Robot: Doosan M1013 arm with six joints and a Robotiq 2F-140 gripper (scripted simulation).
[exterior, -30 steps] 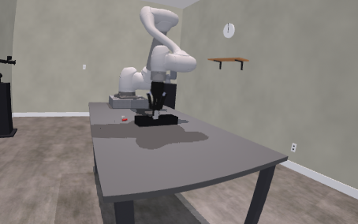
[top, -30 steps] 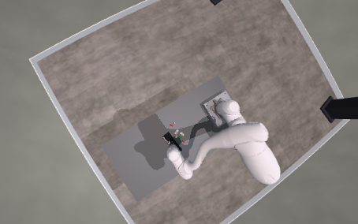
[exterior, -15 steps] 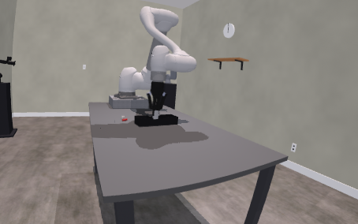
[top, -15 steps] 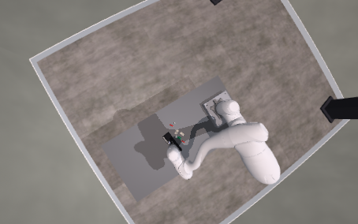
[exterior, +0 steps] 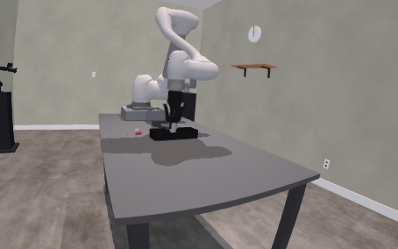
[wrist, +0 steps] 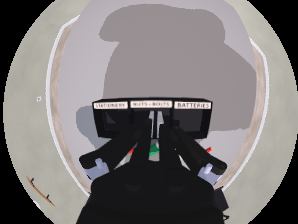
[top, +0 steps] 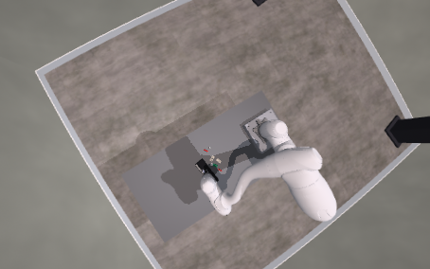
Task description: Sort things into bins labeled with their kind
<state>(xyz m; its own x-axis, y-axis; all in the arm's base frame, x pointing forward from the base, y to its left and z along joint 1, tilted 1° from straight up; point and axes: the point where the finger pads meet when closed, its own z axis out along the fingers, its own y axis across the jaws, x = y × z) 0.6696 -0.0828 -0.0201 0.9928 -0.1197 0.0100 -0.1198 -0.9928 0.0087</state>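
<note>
My gripper is now 30 mm above the black bin block and 10 mm to the right of it. From my hand the other things lie so: green piece (90 mm behind, 40 mm below).
</note>
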